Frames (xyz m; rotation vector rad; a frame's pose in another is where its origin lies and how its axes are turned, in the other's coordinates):
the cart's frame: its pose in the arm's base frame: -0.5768 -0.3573 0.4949 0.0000 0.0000 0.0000
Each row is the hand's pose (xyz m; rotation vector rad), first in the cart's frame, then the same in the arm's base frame.
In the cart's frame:
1: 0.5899 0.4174 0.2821 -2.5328 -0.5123 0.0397
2: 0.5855 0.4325 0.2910 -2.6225 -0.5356 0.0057
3: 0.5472 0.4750 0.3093 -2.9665 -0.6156 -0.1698
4: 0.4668 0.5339 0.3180 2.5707 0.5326 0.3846
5: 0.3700 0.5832 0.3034 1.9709 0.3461 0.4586
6: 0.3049 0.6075 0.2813 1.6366 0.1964 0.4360
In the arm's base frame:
1: 0.0131 0.0601 0.7770 -2.5328 -0.5123 0.0397
2: 0.0087 0.0752 0.7859 -2.6225 -0.5356 0.0057
3: -0.0296 0.1177 0.8042 -2.9665 -0.6156 -0.1698
4: -0.1100 0.1766 0.8129 2.5707 0.5326 0.3846
5: -0.2068 0.2259 0.7983 1.9709 0.3461 0.4586
6: -0.2719 0.2502 0.7762 1.6366 0.1964 0.4360

